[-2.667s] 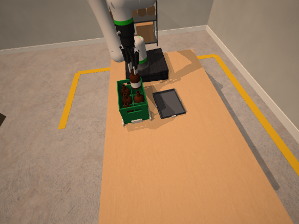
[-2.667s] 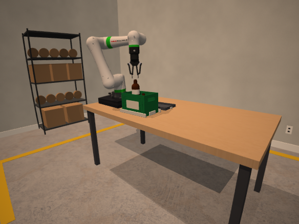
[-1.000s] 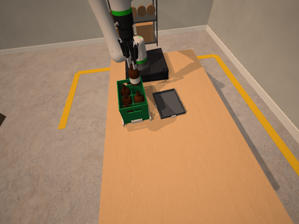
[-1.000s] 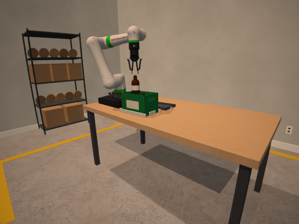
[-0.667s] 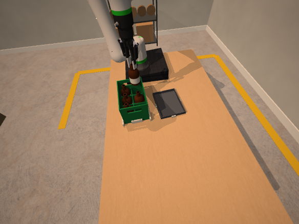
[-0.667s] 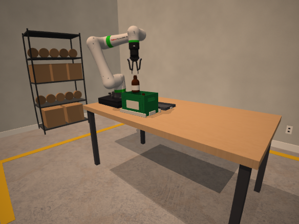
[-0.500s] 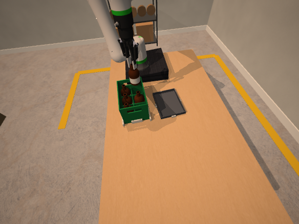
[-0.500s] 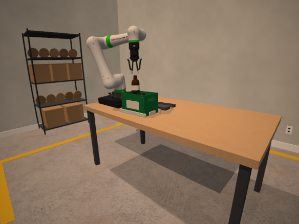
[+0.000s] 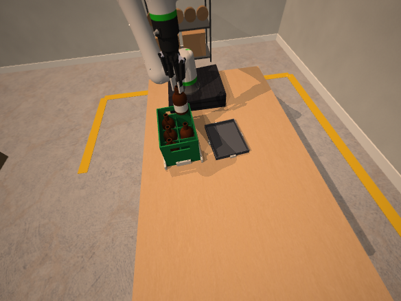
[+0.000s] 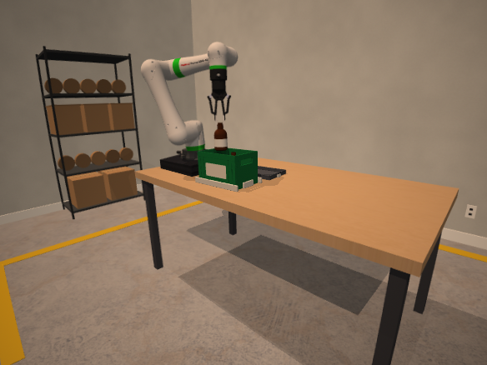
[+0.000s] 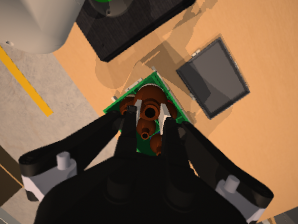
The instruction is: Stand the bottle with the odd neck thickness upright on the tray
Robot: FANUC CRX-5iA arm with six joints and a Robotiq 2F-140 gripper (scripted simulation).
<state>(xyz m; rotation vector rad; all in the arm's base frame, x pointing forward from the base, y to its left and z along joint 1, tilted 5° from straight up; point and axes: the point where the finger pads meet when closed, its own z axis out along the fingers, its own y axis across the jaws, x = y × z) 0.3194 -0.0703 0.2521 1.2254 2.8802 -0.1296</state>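
The glass bottle lies 90 mm below my hand. From my hand the other things lie so: dark grey tray (120 mm ahead, 220 mm to the left, 320 mm below); green crate (90 mm ahead, 50 mm to the right, 250 mm below).
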